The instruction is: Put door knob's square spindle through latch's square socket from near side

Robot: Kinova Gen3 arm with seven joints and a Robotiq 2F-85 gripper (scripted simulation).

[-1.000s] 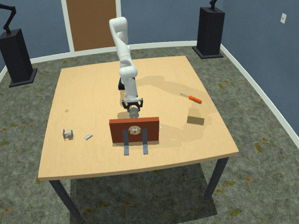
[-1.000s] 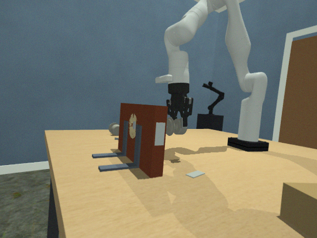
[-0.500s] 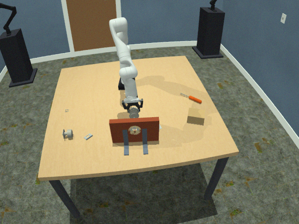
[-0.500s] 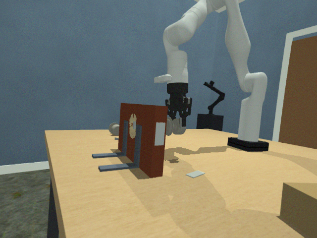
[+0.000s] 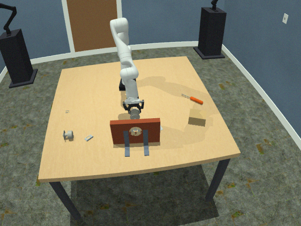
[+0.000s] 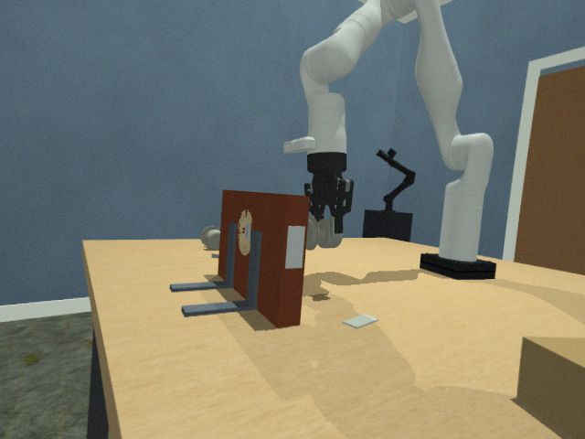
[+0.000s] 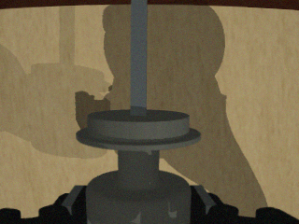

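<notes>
Right now my hand is 40 mm short of the door knob and 10 mm above it. The rest, counted from my hand: tan box 430 mm to the left, 90 mm below, 50 mm ahead; wooden slab 150 mm ahead, 20 mm to the right, 20 mm below.
</notes>
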